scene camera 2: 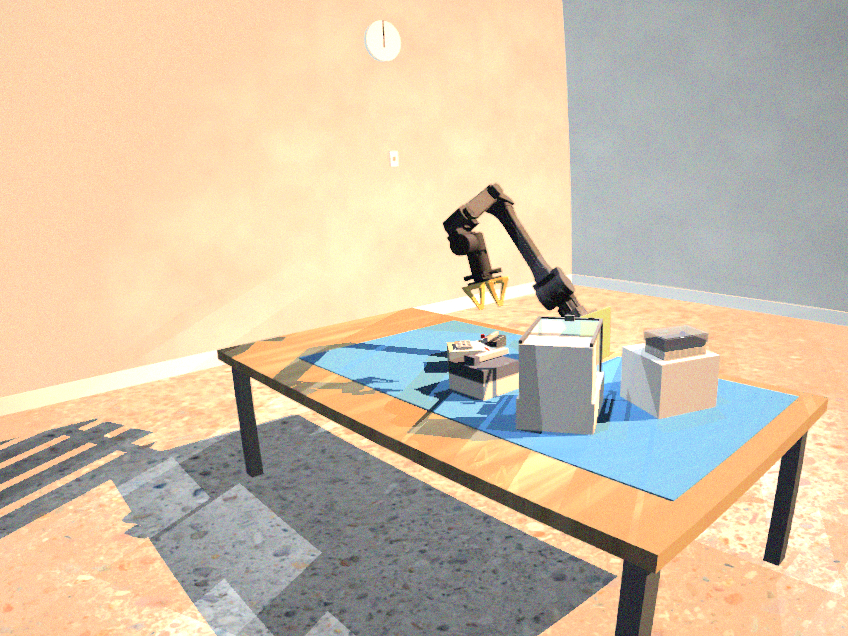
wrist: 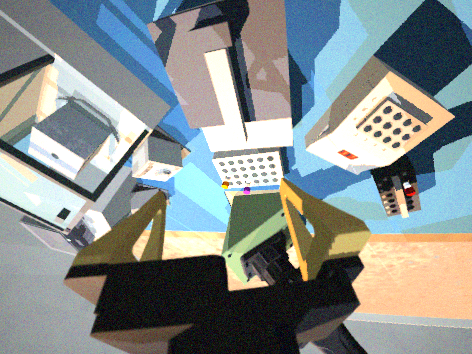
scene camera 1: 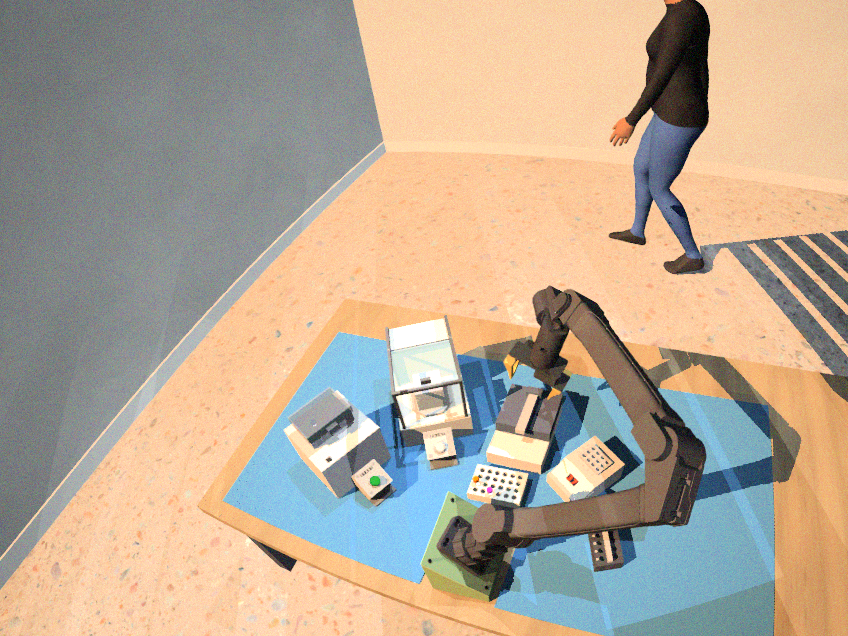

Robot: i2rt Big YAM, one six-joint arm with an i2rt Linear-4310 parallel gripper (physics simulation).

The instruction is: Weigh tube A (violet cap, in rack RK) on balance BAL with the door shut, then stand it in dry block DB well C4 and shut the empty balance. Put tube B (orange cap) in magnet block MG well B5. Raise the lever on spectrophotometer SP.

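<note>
My gripper (scene camera 1: 532,380) (scene camera 2: 491,306) (wrist: 222,190) is open and empty, above the back of the dark-topped device. That device (scene camera 1: 518,449) (scene camera 2: 472,384) (wrist: 257,136), apparently spectrophotometer SP, has a pale lever (scene camera 1: 526,413) (wrist: 224,87) lying along its top. Rack RK (scene camera 1: 526,477) (wrist: 278,170) holds violet-capped tube A (scene camera 1: 489,490) (wrist: 247,190) and orange-capped tube B (scene camera 1: 476,479) (wrist: 225,185). Balance BAL (scene camera 1: 421,334) (scene camera 2: 554,386) (wrist: 120,85) is a glass-topped case; I cannot tell its door state. Dry block DB (scene camera 1: 585,487) (wrist: 325,135) shows dark wells. Magnet block MG (scene camera 1: 606,547) (wrist: 399,195) carries a small red-and-white item.
A grey-lidded box (scene camera 1: 332,458) (scene camera 2: 671,379) stands left of the balance in scene camera 1, with a green-button pad (scene camera 1: 375,481) before it. A white-knob pad (scene camera 1: 439,444) (wrist: 159,159) stands before the balance. The arm's green base (scene camera 1: 458,581) (wrist: 250,220) is near the rack. A person (scene camera 1: 674,88) stands beyond the table.
</note>
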